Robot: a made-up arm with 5 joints.
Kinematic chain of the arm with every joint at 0, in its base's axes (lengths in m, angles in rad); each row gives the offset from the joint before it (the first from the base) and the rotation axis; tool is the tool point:
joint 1: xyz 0 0 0.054 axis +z
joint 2: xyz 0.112 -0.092 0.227 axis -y
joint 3: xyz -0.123 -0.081 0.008 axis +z
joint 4: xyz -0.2 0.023 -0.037 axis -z
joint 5: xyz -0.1 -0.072 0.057 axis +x
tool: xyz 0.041 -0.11 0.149
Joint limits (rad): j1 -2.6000..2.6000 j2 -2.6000..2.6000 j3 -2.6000..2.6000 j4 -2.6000..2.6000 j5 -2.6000..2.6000
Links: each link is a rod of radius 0.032 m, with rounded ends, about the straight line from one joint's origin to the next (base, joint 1, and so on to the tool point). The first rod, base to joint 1, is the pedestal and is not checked.
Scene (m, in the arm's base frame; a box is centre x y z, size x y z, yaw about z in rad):
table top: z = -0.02
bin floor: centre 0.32 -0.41 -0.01 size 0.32 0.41 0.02 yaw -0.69
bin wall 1: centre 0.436 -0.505 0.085 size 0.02 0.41 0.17 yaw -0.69
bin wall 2: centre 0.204 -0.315 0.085 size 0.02 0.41 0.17 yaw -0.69
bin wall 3: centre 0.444 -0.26 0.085 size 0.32 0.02 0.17 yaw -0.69
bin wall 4: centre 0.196 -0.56 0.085 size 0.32 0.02 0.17 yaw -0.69
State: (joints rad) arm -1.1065 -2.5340 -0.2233 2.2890 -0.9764
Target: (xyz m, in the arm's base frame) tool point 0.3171 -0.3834 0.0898
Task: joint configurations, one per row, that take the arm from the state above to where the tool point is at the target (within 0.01 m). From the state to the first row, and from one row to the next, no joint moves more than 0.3 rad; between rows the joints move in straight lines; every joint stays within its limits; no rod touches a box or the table.
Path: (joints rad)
1: -0.9537 -2.5413 0.0496 2.1857 -0.9222
2: -0.8009 -2.5487 0.3224 2.0824 -0.8680
3: -0.6481 -2.5560 0.5953 1.9791 -0.8138
4: -0.4952 -2.5633 0.8681 1.8757 -0.7597
5: -0.3424 -2.5707 1.1410 1.7724 -0.7055
6: -0.1896 -2.5780 1.4138 1.6691 -0.6513
7: -0.0368 -2.5853 1.6867 1.5658 -0.5971
8: 0.1160 -2.5927 1.9595 1.4625 -0.5429
9: 0.2688 -2.6000 2.2324 1.3592 -0.4887

